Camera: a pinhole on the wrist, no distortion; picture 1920 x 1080 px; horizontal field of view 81.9 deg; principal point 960.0 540.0 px. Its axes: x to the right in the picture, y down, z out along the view. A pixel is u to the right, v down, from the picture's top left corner.
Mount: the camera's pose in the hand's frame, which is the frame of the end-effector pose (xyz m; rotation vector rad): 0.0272 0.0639 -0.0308 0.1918 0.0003 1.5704
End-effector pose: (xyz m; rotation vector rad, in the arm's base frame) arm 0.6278 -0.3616 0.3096 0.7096 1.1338 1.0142
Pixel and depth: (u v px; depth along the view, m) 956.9 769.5 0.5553
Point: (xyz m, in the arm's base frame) 1.1337 -0.3651 0.4691
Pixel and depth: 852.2 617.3 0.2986
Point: 0.8825 -0.3146 0.3696
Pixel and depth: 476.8 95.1 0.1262
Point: 0.7147 -0.2762 0.2927
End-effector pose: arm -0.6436 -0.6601 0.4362 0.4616 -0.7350 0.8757
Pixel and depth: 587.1 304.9 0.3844
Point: -0.6114 -0.8473 0.7584
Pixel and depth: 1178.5 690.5 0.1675
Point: -0.7496 -0.6934 0.5544
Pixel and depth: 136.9 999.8 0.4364
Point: -0.5766 -1.1337 0.5948
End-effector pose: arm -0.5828 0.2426 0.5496 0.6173 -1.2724 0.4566
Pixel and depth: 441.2 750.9 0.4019
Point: -0.7327 -0.1180 0.5793
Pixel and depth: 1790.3 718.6 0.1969
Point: -0.8319 0.2619 0.6331
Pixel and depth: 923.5 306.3 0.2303
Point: -0.7154 0.1386 0.6874
